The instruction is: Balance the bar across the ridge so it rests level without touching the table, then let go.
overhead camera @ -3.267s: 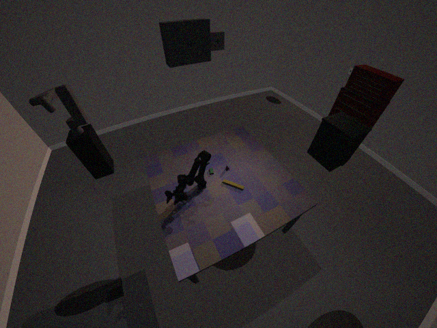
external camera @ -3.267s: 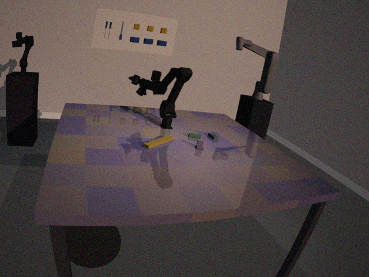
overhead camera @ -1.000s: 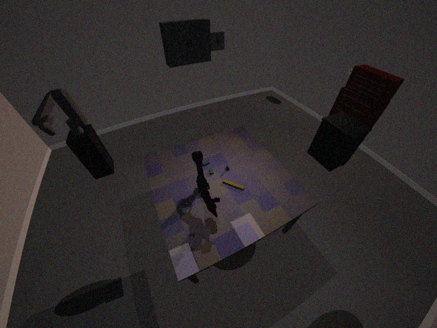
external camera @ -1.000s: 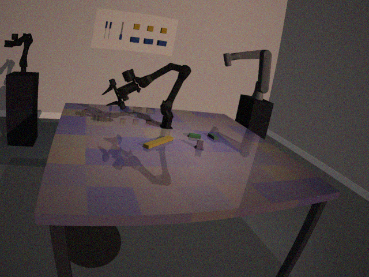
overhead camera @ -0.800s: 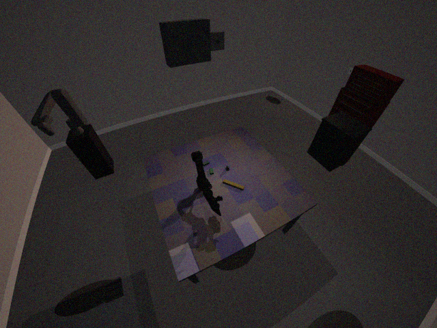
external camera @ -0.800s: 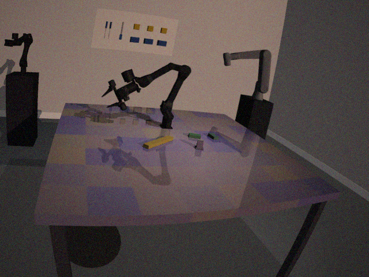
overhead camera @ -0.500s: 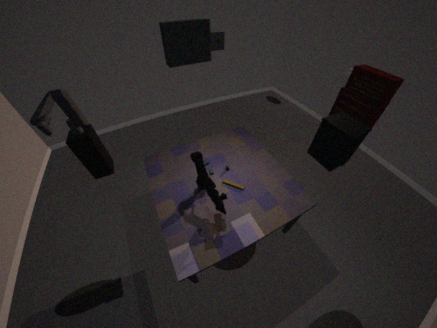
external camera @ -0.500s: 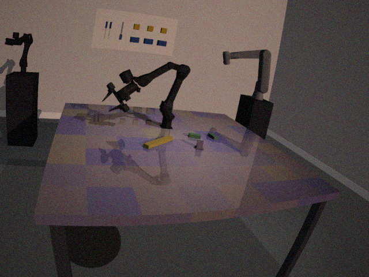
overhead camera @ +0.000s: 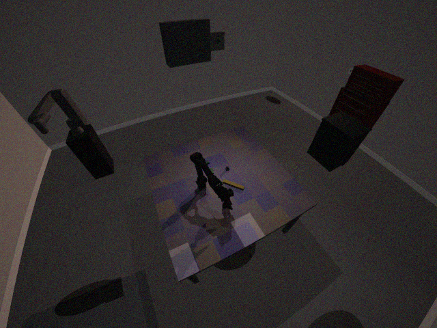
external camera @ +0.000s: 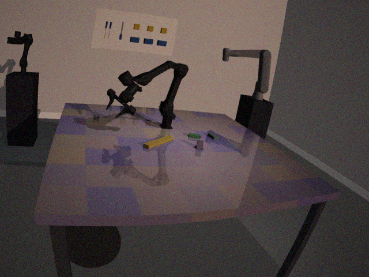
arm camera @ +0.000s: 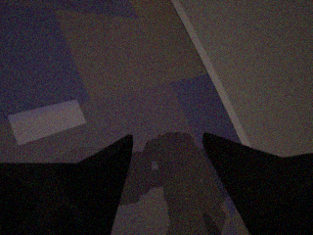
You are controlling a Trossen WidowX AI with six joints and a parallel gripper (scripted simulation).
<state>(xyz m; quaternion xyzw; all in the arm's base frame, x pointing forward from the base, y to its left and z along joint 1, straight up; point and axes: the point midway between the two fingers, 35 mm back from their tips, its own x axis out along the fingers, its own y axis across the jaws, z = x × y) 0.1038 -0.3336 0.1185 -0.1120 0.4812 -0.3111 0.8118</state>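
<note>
The bar lies 15 cm ahead of my gripper tip, 24 cm to the left of it and 9 cm below it.
</note>
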